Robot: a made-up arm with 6 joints. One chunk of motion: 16 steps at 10 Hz.
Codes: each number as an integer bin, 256 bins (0 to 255) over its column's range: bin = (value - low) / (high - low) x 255, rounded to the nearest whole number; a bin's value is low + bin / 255 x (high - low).
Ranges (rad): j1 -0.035..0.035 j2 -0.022..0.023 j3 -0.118..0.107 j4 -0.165..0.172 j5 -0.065..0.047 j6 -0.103..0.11
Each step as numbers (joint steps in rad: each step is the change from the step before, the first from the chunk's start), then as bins.
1 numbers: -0.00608 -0.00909 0.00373 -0.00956 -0.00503 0.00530
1 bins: 105 73 138 118 137 130
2 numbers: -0.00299 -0.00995 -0.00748 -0.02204 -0.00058 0.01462
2 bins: 117 68 125 108 147 141
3 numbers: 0.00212 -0.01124 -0.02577 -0.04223 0.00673 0.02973
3 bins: 135 61 105 93 163 159
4 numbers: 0.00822 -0.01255 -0.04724 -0.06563 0.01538 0.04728
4 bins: 157 54 80 75 183 180
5 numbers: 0.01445 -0.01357 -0.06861 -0.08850 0.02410 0.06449
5 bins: 180 48 56 58 203 201
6 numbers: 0.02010 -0.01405 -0.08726 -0.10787 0.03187 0.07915
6 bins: 201 45 35 43 221 218
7 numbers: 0.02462 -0.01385 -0.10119 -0.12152 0.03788 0.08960
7 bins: 217 46 19 33 234 231
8 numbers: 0.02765 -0.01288 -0.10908 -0.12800 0.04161 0.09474
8 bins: 228 52 10 28 243 237
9 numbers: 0.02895 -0.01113 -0.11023 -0.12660 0.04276 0.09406
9 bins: 233 62 9 29 245 236
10 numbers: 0.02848 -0.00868 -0.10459 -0.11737 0.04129 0.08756
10 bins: 231 75 15 36 242 228
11 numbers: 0.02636 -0.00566 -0.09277 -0.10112 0.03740 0.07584
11 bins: 224 93 29 48 233 214
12 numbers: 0.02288 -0.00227 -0.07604 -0.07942 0.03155 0.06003
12 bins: 211 112 48 65 220 195
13 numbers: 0.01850 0.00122 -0.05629 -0.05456 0.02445 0.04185
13 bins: 195 132 70 84 204 173
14 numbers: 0.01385 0.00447 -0.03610 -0.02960 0.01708 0.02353
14 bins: 178 150 93 102 187 151
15 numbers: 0.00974 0.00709 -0.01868 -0.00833 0.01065 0.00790
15 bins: 163 165 113 119 172 133
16 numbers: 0.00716 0.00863 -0.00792 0.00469 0.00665 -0.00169
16 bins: 154 174 125 128 163 121
